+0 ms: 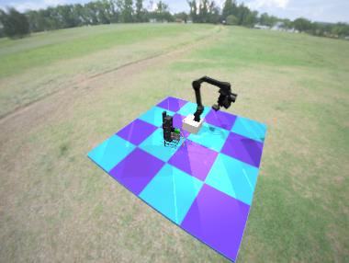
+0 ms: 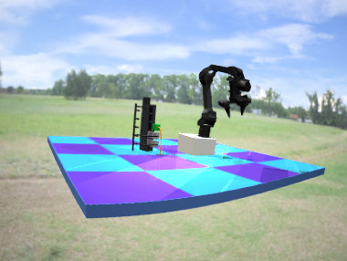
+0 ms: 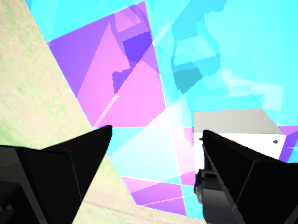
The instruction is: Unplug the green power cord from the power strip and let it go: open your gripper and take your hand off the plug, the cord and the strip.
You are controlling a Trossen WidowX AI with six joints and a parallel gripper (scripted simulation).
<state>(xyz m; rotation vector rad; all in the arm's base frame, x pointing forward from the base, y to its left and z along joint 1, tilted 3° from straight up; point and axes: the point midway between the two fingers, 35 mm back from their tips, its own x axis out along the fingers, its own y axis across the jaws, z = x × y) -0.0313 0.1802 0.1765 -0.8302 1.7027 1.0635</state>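
My gripper tip is now 330 mm short of the green plug, 290 mm to the left of it and 80 mm above it.
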